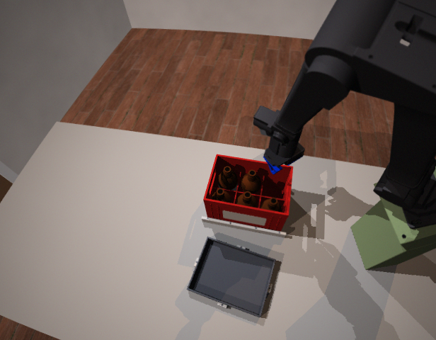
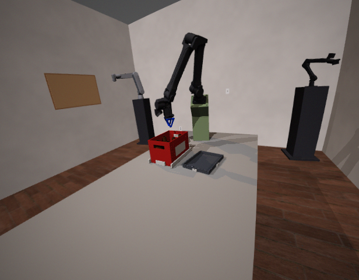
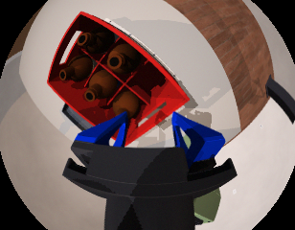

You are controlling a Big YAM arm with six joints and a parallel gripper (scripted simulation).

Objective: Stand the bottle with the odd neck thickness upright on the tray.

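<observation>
The crate is 9 cm ahead of my hand, 2 cm to the left of it and 15 cm below it. The rest, counted from my hand: dark grey tray: 15 cm ahead, 29 cm to the left, 22 cm below; brown bottle: 19 cm ahead, 5 cm to the left, 14 cm below.
</observation>
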